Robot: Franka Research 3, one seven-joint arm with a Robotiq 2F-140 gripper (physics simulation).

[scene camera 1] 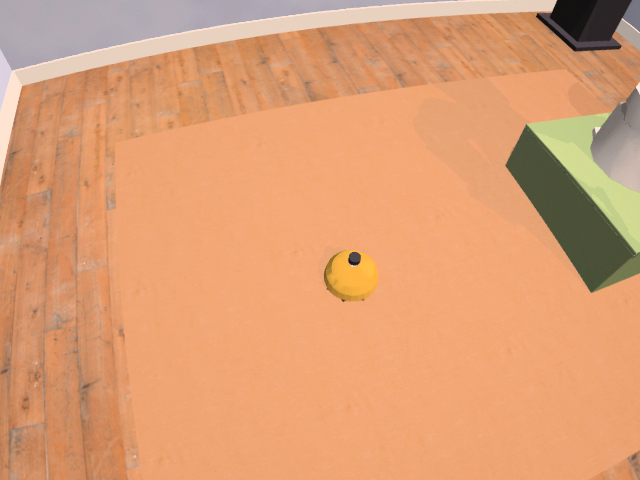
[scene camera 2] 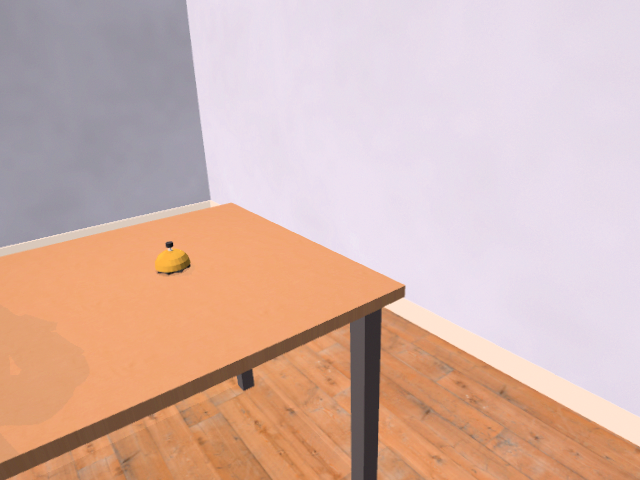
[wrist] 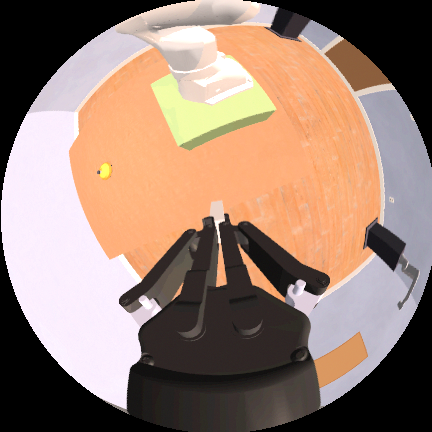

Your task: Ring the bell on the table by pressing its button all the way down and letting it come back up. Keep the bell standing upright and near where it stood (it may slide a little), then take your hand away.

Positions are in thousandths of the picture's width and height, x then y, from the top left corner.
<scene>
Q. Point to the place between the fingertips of my gripper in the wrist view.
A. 503, 485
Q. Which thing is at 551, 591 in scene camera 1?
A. A yellow dome bell.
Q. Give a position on a yellow dome bell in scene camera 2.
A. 268, 545
</scene>
